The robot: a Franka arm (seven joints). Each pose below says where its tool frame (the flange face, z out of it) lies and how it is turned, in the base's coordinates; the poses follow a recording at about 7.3 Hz.
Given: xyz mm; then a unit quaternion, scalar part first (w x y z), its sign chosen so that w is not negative.
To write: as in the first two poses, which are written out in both.
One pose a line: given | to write
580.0, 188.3, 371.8, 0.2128, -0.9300, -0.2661, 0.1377 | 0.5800, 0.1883, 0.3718, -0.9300, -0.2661, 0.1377, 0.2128
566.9, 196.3, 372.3, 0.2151, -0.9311, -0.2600, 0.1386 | 0.5669, 0.1963, 0.3723, -0.9311, -0.2600, 0.1386, 0.2151
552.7, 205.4, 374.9, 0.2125, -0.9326, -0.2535, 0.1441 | 0.5527, 0.2054, 0.3749, -0.9326, -0.2535, 0.1441, 0.2125
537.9, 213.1, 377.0, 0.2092, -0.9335, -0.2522, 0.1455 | 0.5379, 0.2131, 0.3770, -0.9335, -0.2522, 0.1455, 0.2092
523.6, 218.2, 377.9, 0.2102, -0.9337, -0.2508, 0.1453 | 0.5236, 0.2182, 0.3779, -0.9337, -0.2508, 0.1453, 0.2102
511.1, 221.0, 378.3, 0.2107, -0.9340, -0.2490, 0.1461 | 0.5111, 0.2210, 0.3783, -0.9340, -0.2490, 0.1461, 0.2107
